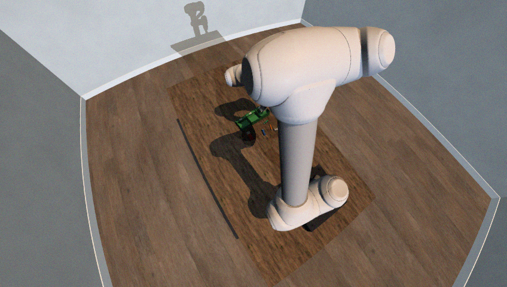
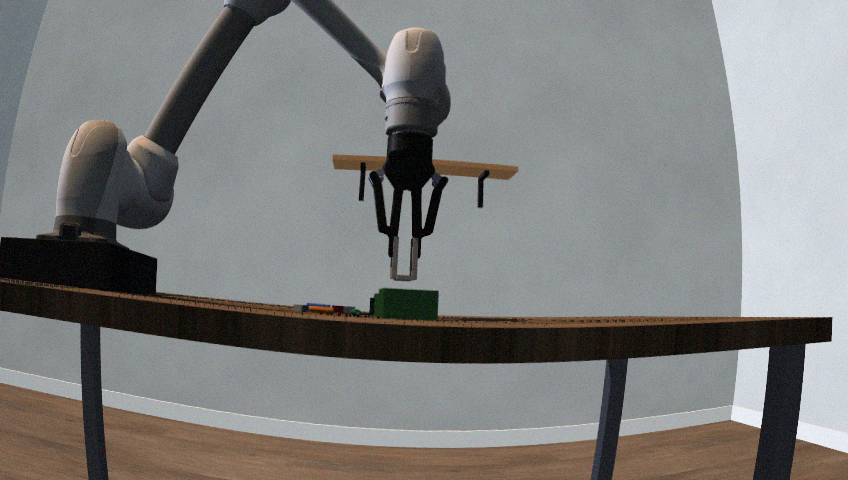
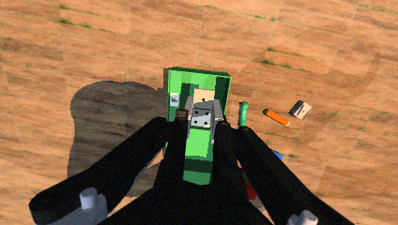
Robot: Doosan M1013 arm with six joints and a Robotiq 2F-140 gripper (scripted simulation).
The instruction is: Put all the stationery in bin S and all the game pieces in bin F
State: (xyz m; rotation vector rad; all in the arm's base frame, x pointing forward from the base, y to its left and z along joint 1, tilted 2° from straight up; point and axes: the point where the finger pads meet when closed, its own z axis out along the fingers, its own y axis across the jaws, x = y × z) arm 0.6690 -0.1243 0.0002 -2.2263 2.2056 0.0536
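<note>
My gripper is now 180 mm to the right of the red block, 90 mm past it and 90 mm above it. Also, from my hand: white domino: 30 mm below; then green cylinder: 90 mm below, 70 mm behind, 20 mm to the left; then green bin: 80 mm to the left, 70 mm below, 10 mm ahead.
</note>
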